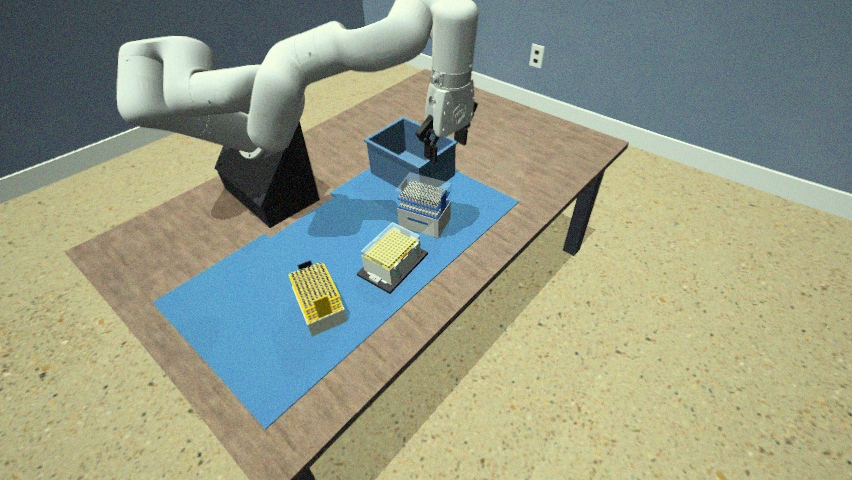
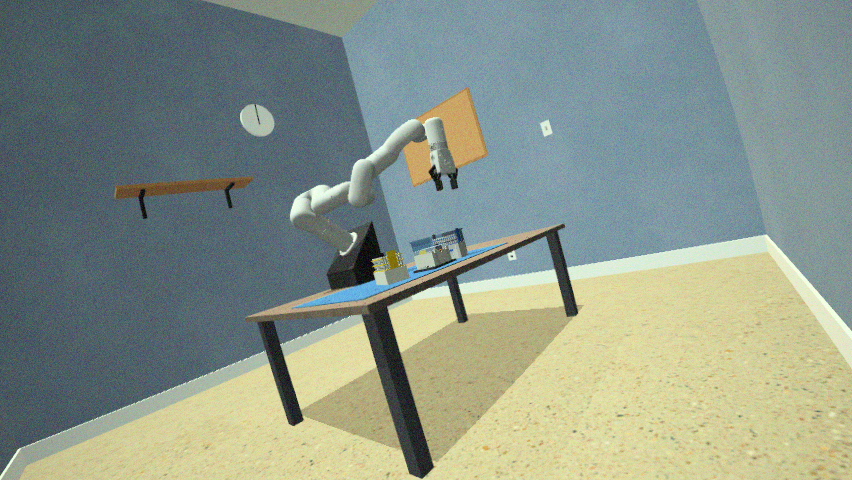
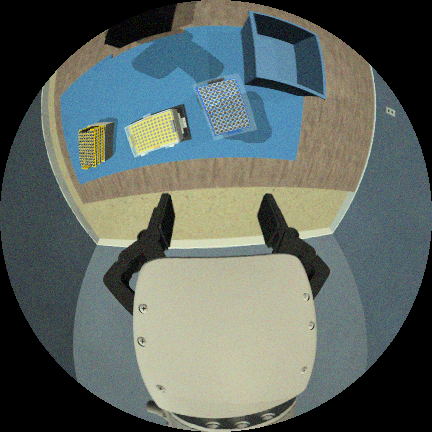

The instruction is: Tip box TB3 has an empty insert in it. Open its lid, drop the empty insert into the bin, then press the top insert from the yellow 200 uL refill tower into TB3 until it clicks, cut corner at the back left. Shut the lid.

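Observation:
A pale tip box, seemingly TB3 though no label is readable (image 1: 390,250) (image 2: 430,258) (image 3: 155,132), stands on a black base plate (image 1: 388,288). A yellow insert without visible tips shows through its clear lid, which looks shut. The yellow refill tower (image 1: 315,286) (image 2: 390,275) (image 3: 92,145) has several stacked inserts on a pale base, with tips in the top one. The blue bin (image 1: 390,162) (image 3: 250,55) stands at the far end of the mat; its visible floor is bare. My gripper (image 1: 447,149) (image 2: 447,187) (image 3: 217,203) is open and empty, high above the table.
A blue insert tower (image 1: 423,205) (image 3: 225,106) with a clear cover stands between the tip box and the bin. The blue mat (image 1: 238,333) (image 3: 165,95) lies under the box and towers. The black arm pedestal (image 1: 274,190) stands at the table's rear edge.

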